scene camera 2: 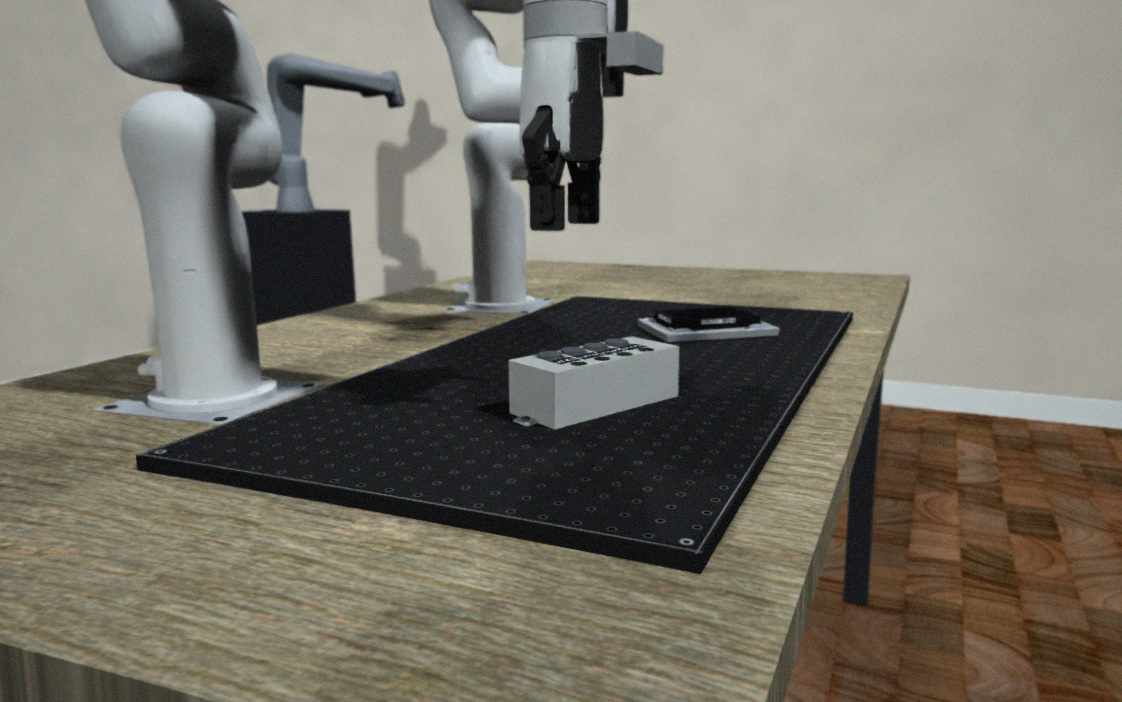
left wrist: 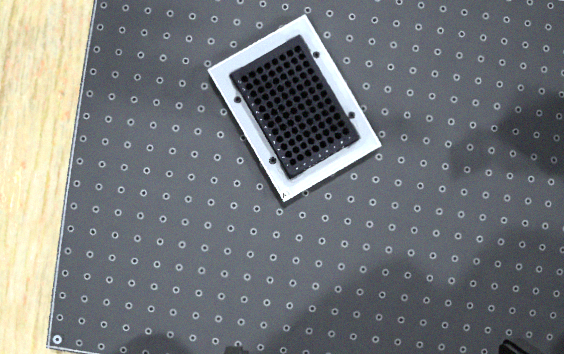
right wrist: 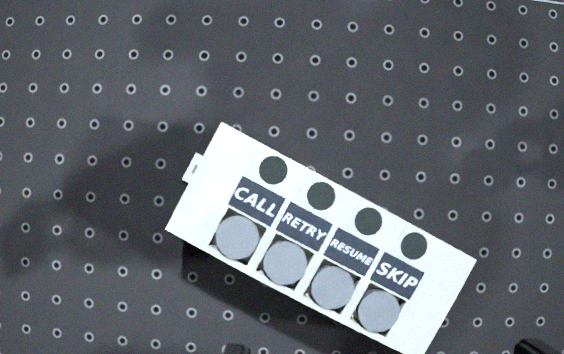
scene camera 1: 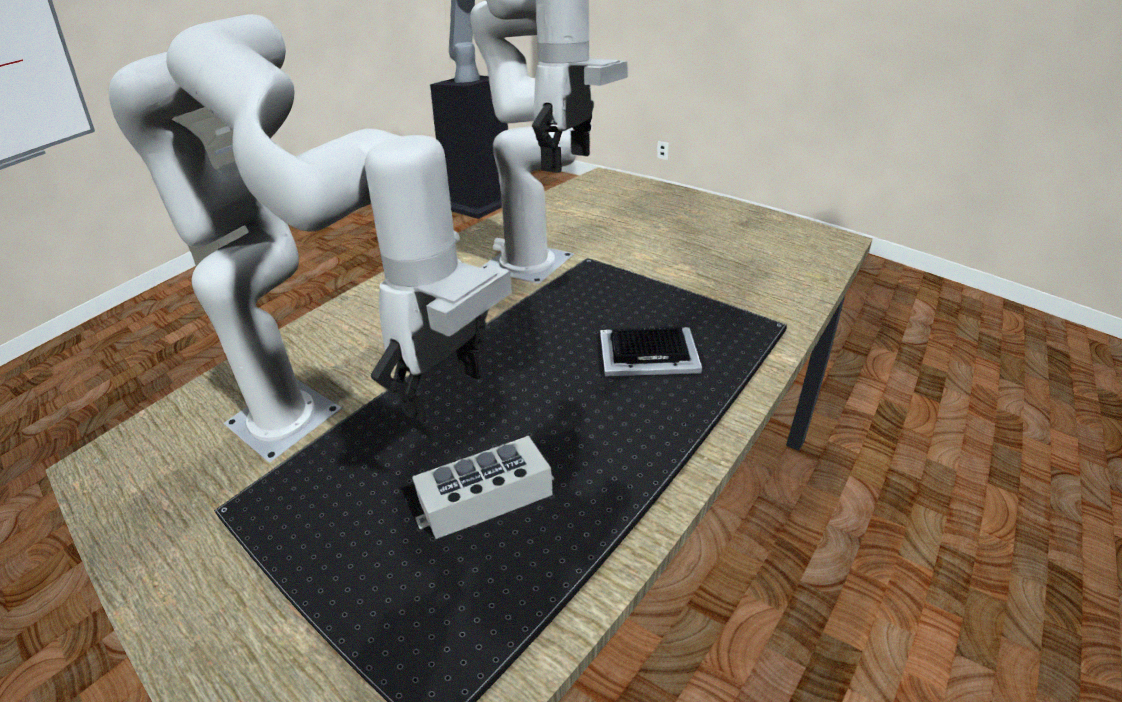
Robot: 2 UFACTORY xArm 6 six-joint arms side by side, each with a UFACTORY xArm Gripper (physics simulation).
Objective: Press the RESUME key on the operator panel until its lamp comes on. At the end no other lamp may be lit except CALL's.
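Frame: origin at the left arm's base, x ahead, y left, z up, level; centimetres.
Seen in the pictures: left gripper, fingertip midpoint: [scene camera 2: 604, 94] [scene camera 1: 566, 162]; right gripper, fingertip midpoint: [scene camera 2: 566, 226] [scene camera 1: 444, 395]; left arm's base, origin of the base link: [scene camera 2: 500, 304] [scene camera 1: 527, 261]; right arm's base, origin of the base link: [scene camera 2: 215, 396] [scene camera 1: 281, 416].
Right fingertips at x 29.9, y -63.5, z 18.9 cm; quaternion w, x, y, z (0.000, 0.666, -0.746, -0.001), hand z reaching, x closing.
Offsets run from my right fingertips to a thing's top centre. Level surfaces: height alone.
The light grey operator panel {dx +2.8, dy +0.7, dz -12.0 cm} [scene camera 1: 494, 508] [scene camera 2: 616, 393] [right wrist: 197, 200] stands on the black mat. Its keys read CALL, RETRY, RESUME and SKIP from left to right in the right wrist view. The round grey RESUME key {dx +0.5, dy +0.4, dz -12.0 cm} [scene camera 1: 465, 467] [right wrist: 332, 287] sits between RETRY and SKIP. The RESUME lamp {dx +4.0, dy -1.9, dz -12.2 cm} [scene camera 1: 475, 488] [right wrist: 368, 221] is dark, as are the CALL lamp {dx +7.3, dy +3.1, dz -12.2 cm} [right wrist: 273, 170], RETRY lamp {dx +5.7, dy +0.6, dz -12.2 cm} [right wrist: 321, 195] and SKIP lamp {dx +2.3, dy -4.4, dz -12.2 cm} [right wrist: 414, 245]. My right gripper [scene camera 1: 438, 386] [scene camera 2: 565, 224] [right wrist: 384, 349] is open, above and apart from the panel. My left gripper [scene camera 1: 565, 158] [left wrist: 377, 349] is open, high up at the back.
A black well plate {dx +9.3, dy +40.9, dz -15.0 cm} [scene camera 1: 651, 344] [left wrist: 295, 105] [scene camera 2: 703, 317] lies on a white holder {dx +9.3, dy +40.9, dz -16.0 cm} [scene camera 1: 653, 370] [left wrist: 367, 143] [scene camera 2: 719, 334], farther back on the perforated black mat {dz -17.6 cm} [scene camera 1: 330, 562] [scene camera 2: 397, 488]. The mat lies on the wooden table {dz -18.9 cm} [scene camera 1: 124, 538] [scene camera 2: 330, 579].
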